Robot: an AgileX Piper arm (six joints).
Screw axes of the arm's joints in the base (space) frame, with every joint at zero. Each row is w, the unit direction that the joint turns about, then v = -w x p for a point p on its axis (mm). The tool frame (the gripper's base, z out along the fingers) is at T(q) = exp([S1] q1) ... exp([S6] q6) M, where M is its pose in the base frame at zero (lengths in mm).
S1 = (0, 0, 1, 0.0, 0.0, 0.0)
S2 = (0, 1, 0, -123.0, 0.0, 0.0)
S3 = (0, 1, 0, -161.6, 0.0, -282.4)
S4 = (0.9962, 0, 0.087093, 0.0, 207.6, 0.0)
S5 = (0, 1, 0, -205.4, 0.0, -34.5)
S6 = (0.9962, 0, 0.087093, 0.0, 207.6, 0.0)
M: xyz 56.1 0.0 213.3 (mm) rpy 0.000 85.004 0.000 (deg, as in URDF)
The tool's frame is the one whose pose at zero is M.
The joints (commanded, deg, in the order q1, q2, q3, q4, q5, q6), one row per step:
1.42, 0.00, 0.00, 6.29, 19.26, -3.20
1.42, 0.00, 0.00, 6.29, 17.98, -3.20
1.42, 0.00, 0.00, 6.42, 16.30, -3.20
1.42, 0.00, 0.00, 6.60, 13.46, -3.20
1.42, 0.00, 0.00, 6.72, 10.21, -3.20
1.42, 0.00, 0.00, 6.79, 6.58, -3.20
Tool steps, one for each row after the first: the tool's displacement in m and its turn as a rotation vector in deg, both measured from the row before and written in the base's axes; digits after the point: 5 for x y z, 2 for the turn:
0.00049, -0.00020, 0.00196, 0.04, -1.27, -0.14
0.00057, -0.00021, 0.00260, 0.19, -1.67, -0.17
0.00079, -0.00040, 0.00442, 0.28, -2.82, -0.31
0.00063, -0.00053, 0.00509, 0.23, -3.22, -0.37
0.00036, -0.00065, 0.00571, 0.20, -3.60, -0.42

